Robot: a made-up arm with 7 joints.
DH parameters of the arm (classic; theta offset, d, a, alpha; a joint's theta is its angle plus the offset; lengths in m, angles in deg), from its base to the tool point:
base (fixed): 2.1 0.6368 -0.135 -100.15
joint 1: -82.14 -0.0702 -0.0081 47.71
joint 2: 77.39 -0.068 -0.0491 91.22
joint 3: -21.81 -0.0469 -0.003 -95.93
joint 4: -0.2 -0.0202 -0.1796 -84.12
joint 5: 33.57 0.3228 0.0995 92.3
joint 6: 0 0.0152 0.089 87.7
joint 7: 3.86 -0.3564 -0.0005 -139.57
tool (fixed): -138.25 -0.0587 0 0
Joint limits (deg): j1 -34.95..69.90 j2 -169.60..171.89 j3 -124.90..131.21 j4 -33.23..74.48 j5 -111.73..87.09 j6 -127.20..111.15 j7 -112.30..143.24
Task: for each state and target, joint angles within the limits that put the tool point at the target. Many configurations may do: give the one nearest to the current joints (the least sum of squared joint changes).
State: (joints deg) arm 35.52 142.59 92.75 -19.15 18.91 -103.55 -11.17
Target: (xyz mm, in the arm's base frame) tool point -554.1 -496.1 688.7
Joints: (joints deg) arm 30.13 115.19 101.39 -29.18 44.11 -62.10 -13.18
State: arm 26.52 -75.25 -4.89 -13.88 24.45 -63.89 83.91
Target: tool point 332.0 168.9 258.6
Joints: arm 16.74 -95.40 -25.57 16.22 10.61 -40.05 84.91
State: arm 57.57 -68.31 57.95 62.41 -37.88 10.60 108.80
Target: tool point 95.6 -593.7 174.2
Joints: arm 18.67 -32.95 90.28 74.48 -28.03 3.81 109.16
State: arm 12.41 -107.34 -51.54 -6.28 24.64 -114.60 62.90
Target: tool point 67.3 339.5 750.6
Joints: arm -20.60 -159.43 -75.37 -5.18 41.51 -102.05 60.01
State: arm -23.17 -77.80 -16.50 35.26 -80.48 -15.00 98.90
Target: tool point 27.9 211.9 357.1
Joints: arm -16.82 -46.05 -7.32 49.49 -57.94 -69.54 96.21
